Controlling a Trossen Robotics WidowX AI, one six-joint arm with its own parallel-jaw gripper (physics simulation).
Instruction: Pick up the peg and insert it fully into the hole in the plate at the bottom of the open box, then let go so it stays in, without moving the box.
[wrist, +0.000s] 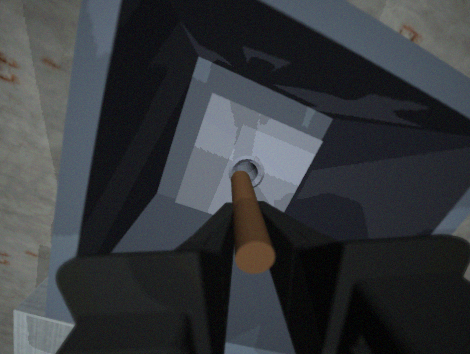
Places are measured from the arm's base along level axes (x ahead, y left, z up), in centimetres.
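Where they show: gripper, fingertip midpoint: (244, 209).
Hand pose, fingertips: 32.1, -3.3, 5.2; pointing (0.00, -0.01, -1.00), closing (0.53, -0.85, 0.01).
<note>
After its pixels a point has its place, as x, y, z.
The open blue-grey box (390, 47) @[40.5, -3.2, 8.4] fills much of the wrist view. At its bottom lies the pale square plate (287, 152) @[35.9, -5.5, 0.4] with a round, ringed hole (249, 168) near its middle. My gripper (244, 209) @[32.1, -3.3, 5.2] is shut on the orange-brown peg (251, 232) @[33.2, -2.5, 9.2], its dark fingers on both sides of it. The peg's far end overlaps the lower left part of the hole in this view, and part of the hole's inside shows above and to the right of it. Whether the peg's tip is above the hole or touches the plate, I cannot tell.
The box's dark inner walls rise around the plate on all sides. A grey mottled surface (25, 200) @[16.7, 15.2, -5.4] with rust-coloured marks lies outside the box. Part of a pale, translucent-looking object (42, 327) @[6.4, 7.0, 0.1] shows at the lower left, beside the box's outside.
</note>
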